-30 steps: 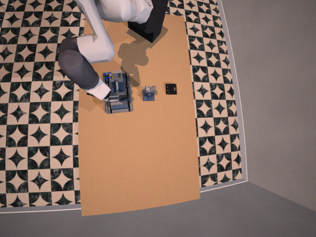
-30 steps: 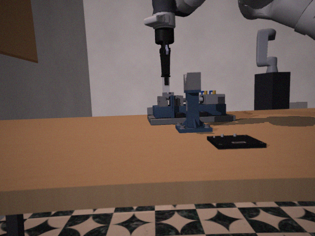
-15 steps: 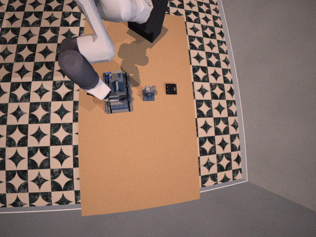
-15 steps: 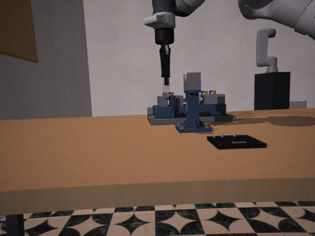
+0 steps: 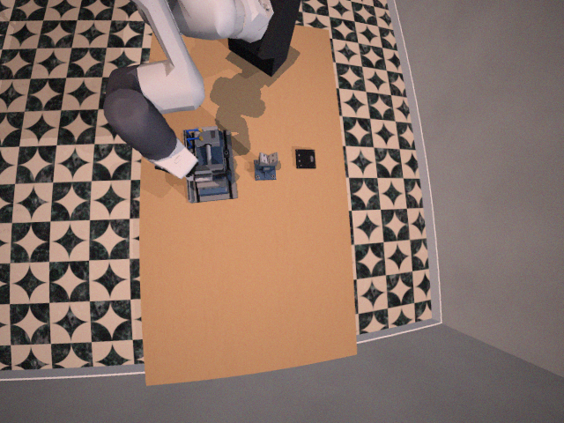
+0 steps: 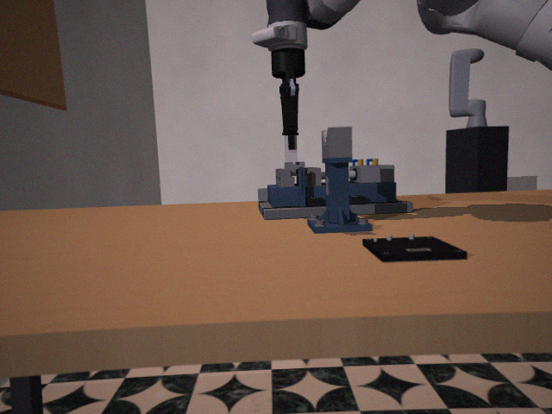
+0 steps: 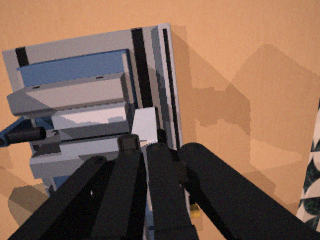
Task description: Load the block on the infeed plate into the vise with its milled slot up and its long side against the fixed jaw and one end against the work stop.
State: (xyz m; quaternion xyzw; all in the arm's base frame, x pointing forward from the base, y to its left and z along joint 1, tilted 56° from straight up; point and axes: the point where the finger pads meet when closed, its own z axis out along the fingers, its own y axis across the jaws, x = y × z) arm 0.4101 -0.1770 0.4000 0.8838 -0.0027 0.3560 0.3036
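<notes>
My hand is 10 mm short of the part, 40 mm to the right of it and 40 mm above it. From my hand the other things lie so: fixed jaw: 50 mm ahead, 60 mm to the left, 60 mm below; then work stop: 30 mm ahead, 110 mm to the left, 50 mm below; then air cylinder rod: 60 mm behind, 90 mm to the left, 60 mm below.
</notes>
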